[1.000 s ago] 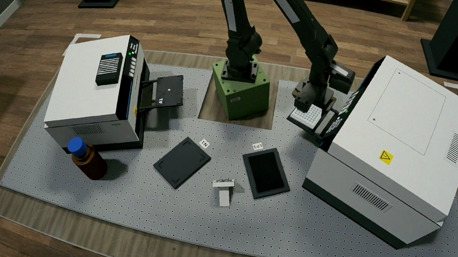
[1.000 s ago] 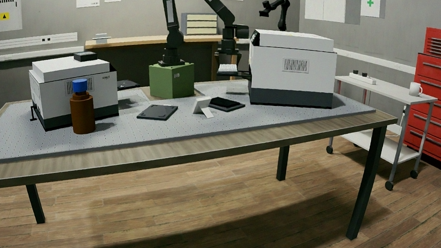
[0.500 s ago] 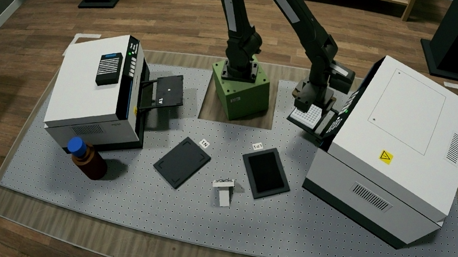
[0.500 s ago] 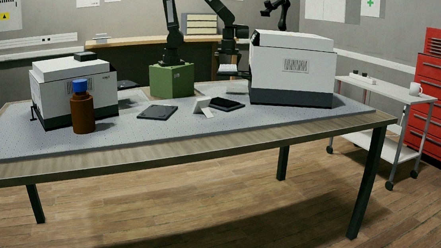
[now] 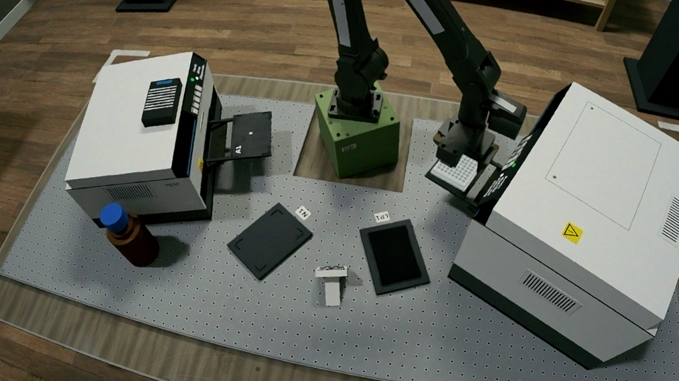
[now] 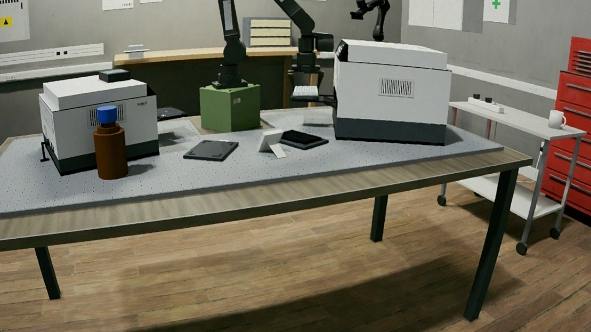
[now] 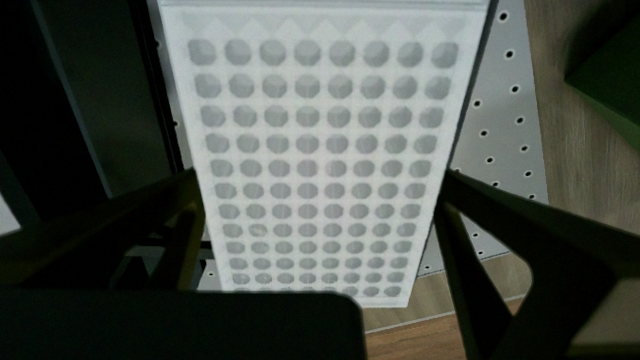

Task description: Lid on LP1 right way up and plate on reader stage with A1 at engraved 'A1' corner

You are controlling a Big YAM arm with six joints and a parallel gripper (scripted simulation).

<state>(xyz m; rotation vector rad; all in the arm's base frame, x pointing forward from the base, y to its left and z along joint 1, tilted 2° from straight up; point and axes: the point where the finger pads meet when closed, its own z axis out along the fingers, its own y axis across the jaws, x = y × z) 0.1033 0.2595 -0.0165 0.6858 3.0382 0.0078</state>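
Right now my hand is right at the well plate. The rest, counted from my hand: LP1 pad (20 cm ahead, 12 cm to the right, 12 cm below); dark lid (20 cm ahead, 12 cm to the right, 11 cm below); N1 nest (40 cm to the right, 21 cm ahead, 12 cm below).
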